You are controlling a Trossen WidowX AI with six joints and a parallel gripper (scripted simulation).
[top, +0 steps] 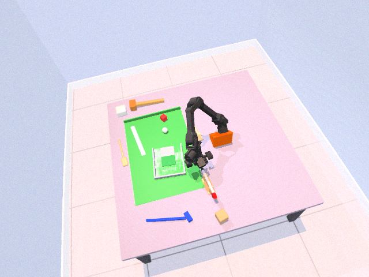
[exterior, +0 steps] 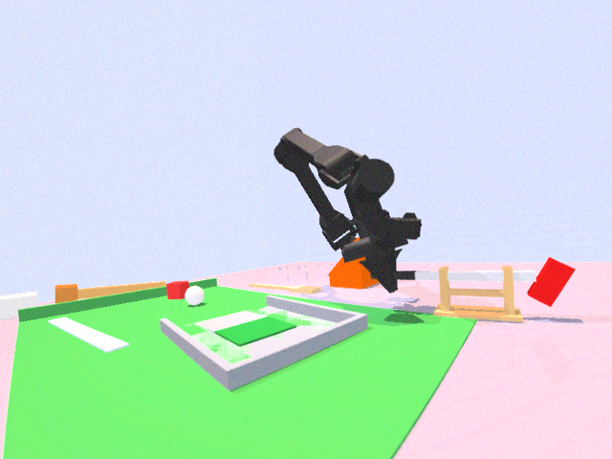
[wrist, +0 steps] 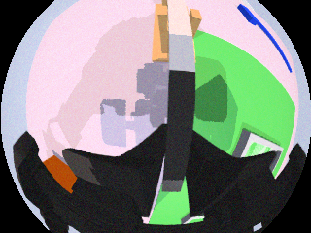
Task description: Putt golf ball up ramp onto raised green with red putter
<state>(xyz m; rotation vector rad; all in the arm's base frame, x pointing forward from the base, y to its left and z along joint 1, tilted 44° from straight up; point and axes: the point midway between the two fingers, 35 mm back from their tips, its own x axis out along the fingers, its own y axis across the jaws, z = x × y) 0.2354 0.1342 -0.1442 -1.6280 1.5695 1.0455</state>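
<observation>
The wooden rack is 130 mm to the left of my gripper tip and 20 mm behind it. The rest, counted from my gripper tip: tan cube (360 mm to the left, 30 mm behind); then blue putter (280 mm to the left, 280 mm ahead, 20 mm below); then white golf ball (400 mm to the right, 170 mm ahead, 10 mm below).
</observation>
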